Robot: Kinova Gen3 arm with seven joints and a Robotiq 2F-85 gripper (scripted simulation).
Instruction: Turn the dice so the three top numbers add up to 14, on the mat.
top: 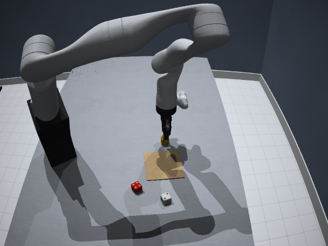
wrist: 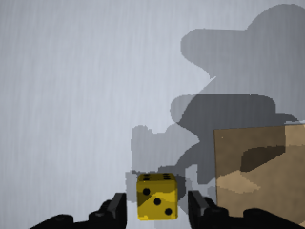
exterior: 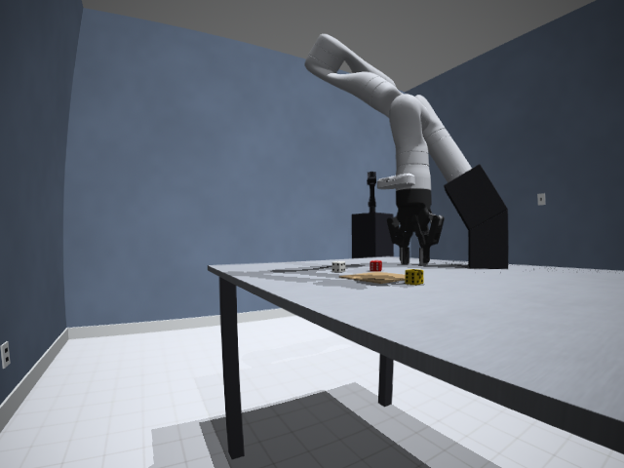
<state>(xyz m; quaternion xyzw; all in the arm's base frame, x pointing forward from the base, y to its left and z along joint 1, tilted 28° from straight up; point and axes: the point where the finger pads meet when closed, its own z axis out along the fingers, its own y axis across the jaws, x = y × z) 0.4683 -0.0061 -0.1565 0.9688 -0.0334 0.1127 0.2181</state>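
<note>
Right now my hand is 40 mm above the yellow die. The rest, counted from my hand: tan mat (120 mm to the right, 60 mm below, 30 mm behind); then red die (220 mm to the right, 150 mm behind, 40 mm below); then white die (280 mm to the right, 60 mm behind, 40 mm below).
</note>
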